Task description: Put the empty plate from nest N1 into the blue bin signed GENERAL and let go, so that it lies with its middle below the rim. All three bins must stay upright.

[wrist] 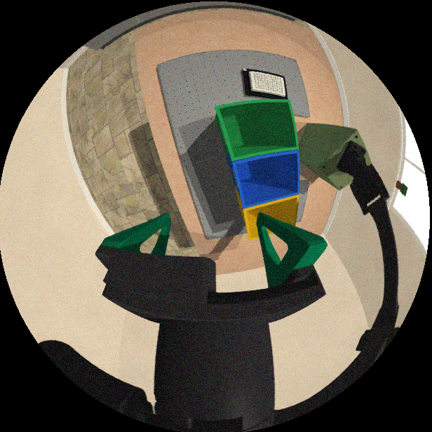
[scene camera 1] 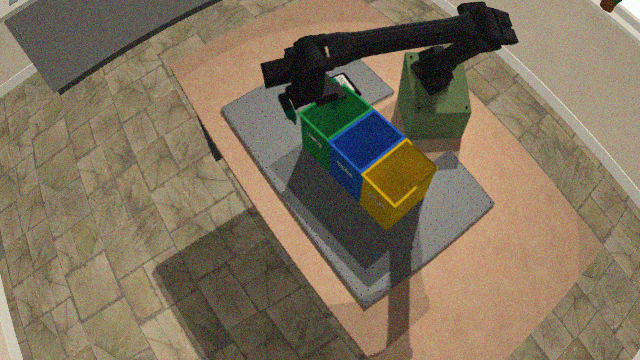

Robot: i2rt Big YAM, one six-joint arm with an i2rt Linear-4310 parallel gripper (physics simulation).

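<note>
A white plate sits flat in a black nest beyond the green bin; the nest's label cannot be read. In the scene view the plate is partly hidden by the arm. The blue bin stands upright between the green and yellow bins; no plate shows in it, and its sign is too small to read. My gripper is open, with nothing between its green fingers. It hangs above the bins' level, near the green bin in the scene view, apart from the plate.
The green bin and yellow bin stand upright on either side of the blue one, on a grey perforated board. The arm's green pedestal stands beside the bin row.
</note>
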